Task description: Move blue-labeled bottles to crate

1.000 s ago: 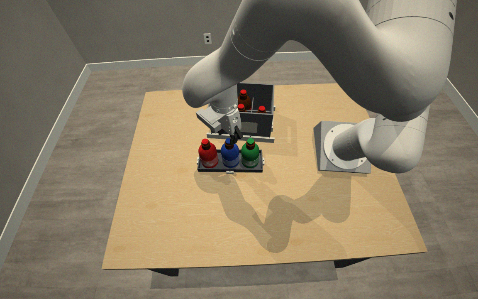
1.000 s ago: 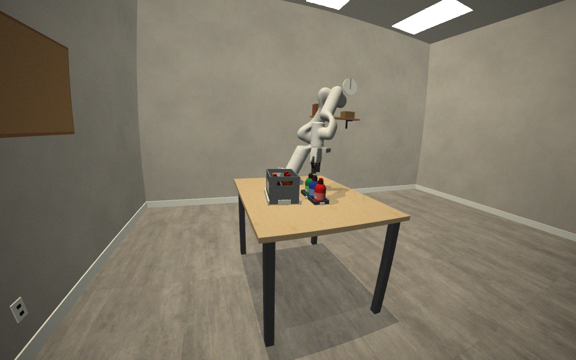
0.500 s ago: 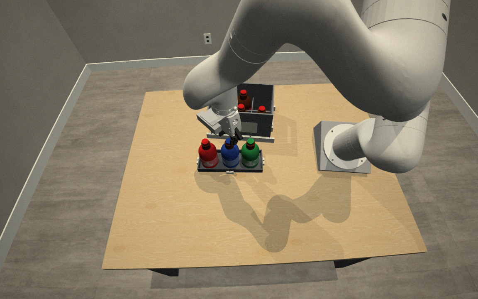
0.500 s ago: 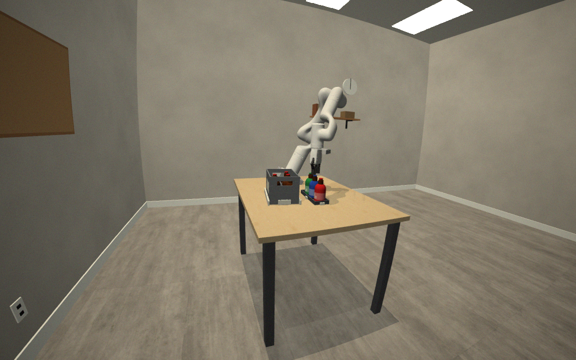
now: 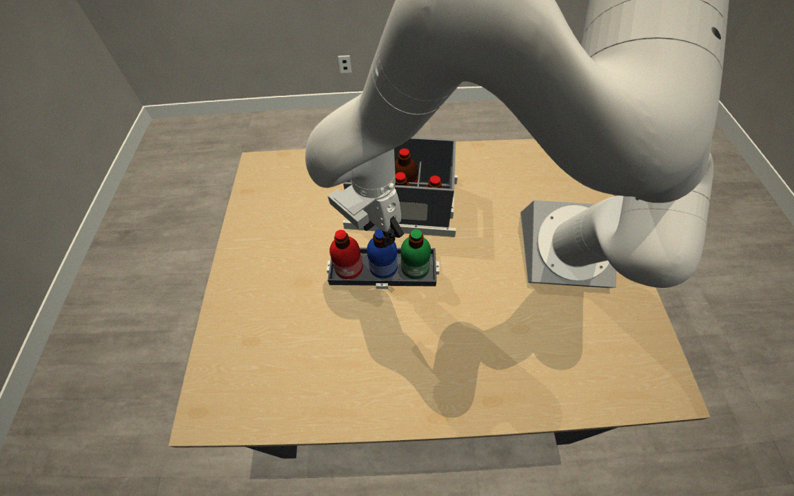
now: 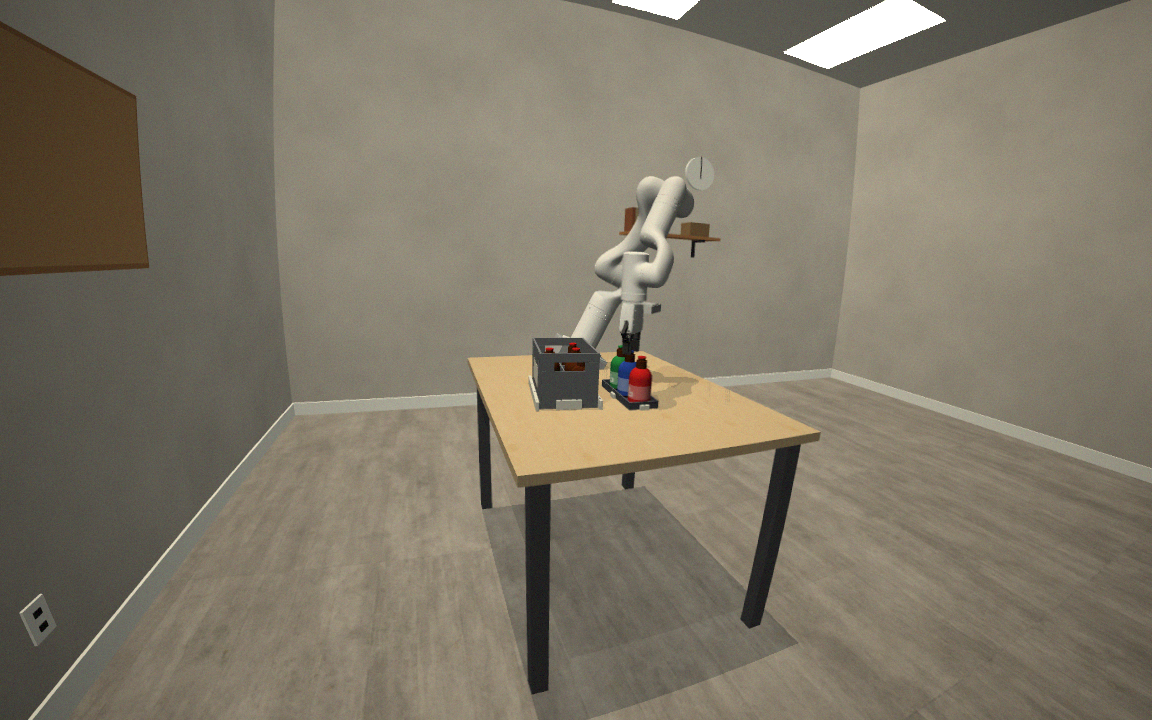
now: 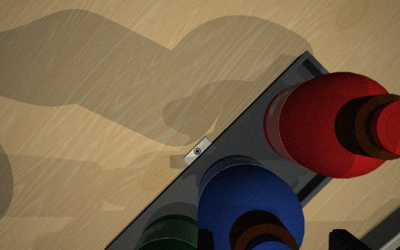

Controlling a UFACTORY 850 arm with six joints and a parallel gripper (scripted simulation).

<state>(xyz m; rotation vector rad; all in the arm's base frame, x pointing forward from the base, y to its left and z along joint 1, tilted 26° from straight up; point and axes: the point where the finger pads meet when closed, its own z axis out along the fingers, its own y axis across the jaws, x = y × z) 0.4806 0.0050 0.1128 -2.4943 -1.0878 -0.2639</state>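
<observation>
My gripper is now 90 mm above the blue-labeled bottle. From my hand the other things lie so: red bottle: 90 mm ahead, 10 mm to the left, 90 mm below; green bottle: 80 mm behind, 90 mm below; dark tray: 160 mm below.
</observation>
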